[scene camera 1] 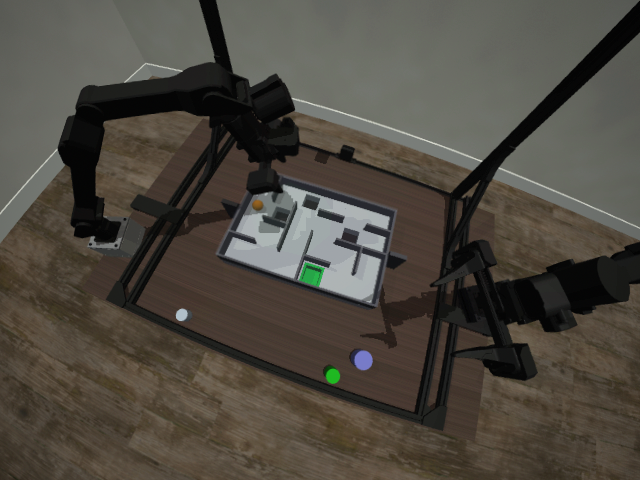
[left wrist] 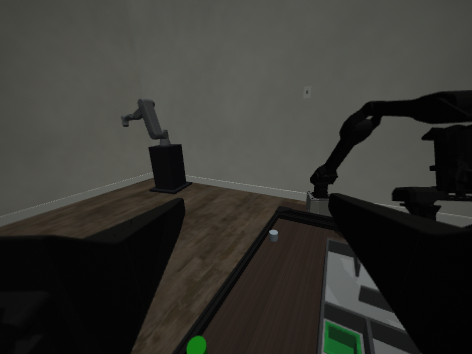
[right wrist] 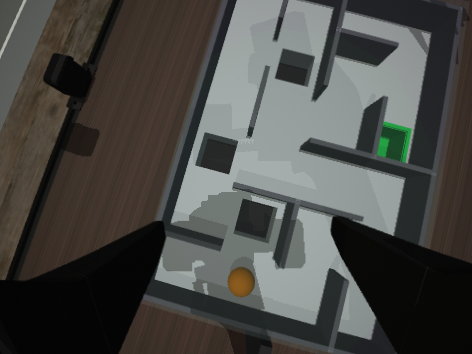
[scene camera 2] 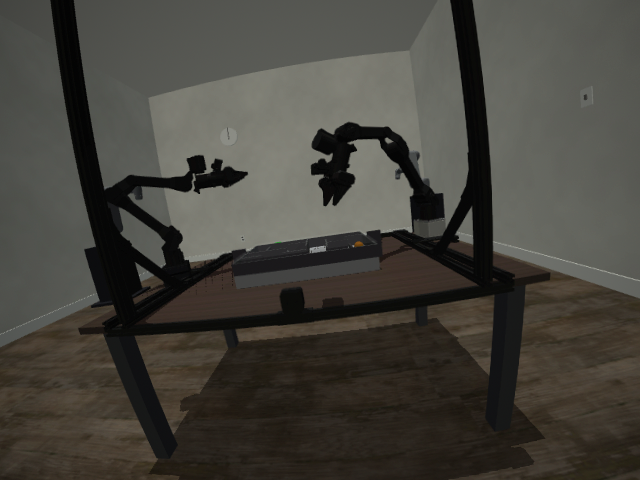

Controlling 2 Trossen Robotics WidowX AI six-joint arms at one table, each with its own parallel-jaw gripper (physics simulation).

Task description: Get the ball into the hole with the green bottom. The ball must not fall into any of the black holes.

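An orange ball (scene camera 1: 257,205) (scene camera 2: 358,244) (right wrist: 241,282) lies inside the maze box (scene camera 1: 336,196) (scene camera 2: 305,271) (right wrist: 440,110), near its end wall on the right arm's side. The green-bottomed hole (scene camera 1: 311,275) (left wrist: 342,341) (right wrist: 394,144) is at the long wall, behind inner walls. Three black holes show in the right wrist view: one (right wrist: 255,219) near the ball, one (right wrist: 217,154) beyond it, one (right wrist: 295,70) farther off. My right gripper (scene camera 2: 330,204) (right wrist: 247,226) is open, pointing down above the ball's end of the box. My left gripper (scene camera 1: 443,319) (scene camera 2: 246,174) (left wrist: 255,202) is open and empty, beside the box.
A handle (scene camera 1: 230,207) (scene camera 2: 373,237) and another handle (scene camera 1: 396,259) (scene camera 2: 239,253) stick out from the box's short ends. A purple cylinder (scene camera 1: 363,360), a green cylinder (scene camera 1: 332,375) (left wrist: 196,345) and a white cylinder (scene camera 1: 181,314) (left wrist: 273,235) stand on the table. Dark frame rails edge the table.
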